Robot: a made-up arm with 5 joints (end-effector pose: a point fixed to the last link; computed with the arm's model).
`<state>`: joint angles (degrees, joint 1 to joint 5).
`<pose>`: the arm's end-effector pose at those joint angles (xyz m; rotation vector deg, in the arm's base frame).
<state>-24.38 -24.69 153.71 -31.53 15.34</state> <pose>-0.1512 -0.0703 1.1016 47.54 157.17 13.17</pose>
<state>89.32 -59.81 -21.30 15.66 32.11</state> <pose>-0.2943 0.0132 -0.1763 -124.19 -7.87 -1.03</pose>
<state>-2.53 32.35 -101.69 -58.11 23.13</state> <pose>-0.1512 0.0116 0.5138 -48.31 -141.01 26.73</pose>
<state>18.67 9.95 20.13 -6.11 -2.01</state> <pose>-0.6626 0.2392 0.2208 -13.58 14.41 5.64</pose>
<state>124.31 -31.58 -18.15 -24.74 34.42</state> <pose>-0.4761 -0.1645 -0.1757 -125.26 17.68 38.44</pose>
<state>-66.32 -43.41 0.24 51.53 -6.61</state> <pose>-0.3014 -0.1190 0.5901 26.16 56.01 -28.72</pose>
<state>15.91 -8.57 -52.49 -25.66 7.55</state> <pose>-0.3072 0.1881 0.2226 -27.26 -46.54 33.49</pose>
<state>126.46 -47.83 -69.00 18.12 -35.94</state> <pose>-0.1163 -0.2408 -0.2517 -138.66 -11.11 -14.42</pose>
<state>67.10 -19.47 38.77 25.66 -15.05</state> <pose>-0.5766 0.2987 -0.0726 -73.89 41.71 -68.90</pose>
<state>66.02 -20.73 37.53 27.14 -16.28</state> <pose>-0.5651 0.3001 -0.0671 -73.32 41.66 -70.62</pose>
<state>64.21 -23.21 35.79 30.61 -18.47</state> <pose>-0.5433 0.3009 -0.0578 -72.58 41.40 -74.89</pose>
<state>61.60 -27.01 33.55 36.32 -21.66</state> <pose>-0.5106 0.2988 -0.0429 -71.55 40.72 -81.88</pose>
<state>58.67 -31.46 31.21 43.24 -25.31</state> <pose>-0.4734 0.2923 -0.0236 -70.28 39.53 -90.25</pose>
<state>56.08 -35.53 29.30 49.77 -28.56</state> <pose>-0.4409 0.2825 -0.0038 -69.06 37.99 -97.96</pose>
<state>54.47 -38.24 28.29 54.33 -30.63</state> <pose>-0.4206 0.2738 0.0102 -68.37 36.61 -103.27</pose>
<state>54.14 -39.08 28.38 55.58 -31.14</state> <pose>-0.4167 0.2721 0.0139 -68.44 36.40 -105.03</pose>
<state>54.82 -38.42 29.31 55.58 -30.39</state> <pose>-0.4223 0.2706 0.0101 -69.27 35.91 -105.04</pose>
